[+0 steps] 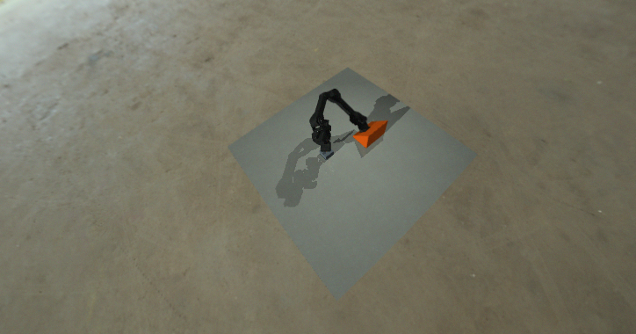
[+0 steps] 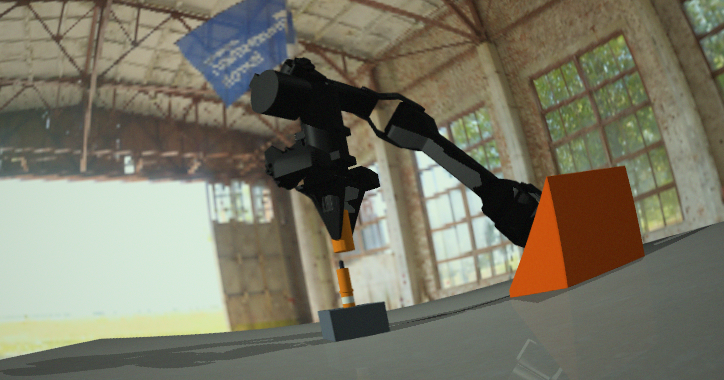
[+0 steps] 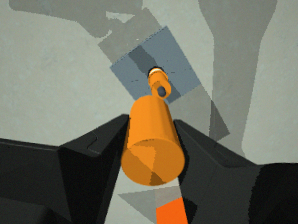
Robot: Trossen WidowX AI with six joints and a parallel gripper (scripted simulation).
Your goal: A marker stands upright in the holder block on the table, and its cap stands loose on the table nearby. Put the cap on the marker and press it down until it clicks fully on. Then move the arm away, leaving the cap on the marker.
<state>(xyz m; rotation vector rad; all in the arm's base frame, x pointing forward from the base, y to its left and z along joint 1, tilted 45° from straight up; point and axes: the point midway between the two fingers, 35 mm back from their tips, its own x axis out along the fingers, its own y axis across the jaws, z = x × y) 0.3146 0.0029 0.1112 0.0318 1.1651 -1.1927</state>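
Now: the grey holder block 1 cm to the right of my gripper tip and 11 cm below it. Round my gripper tip: orange cap 1 cm above.
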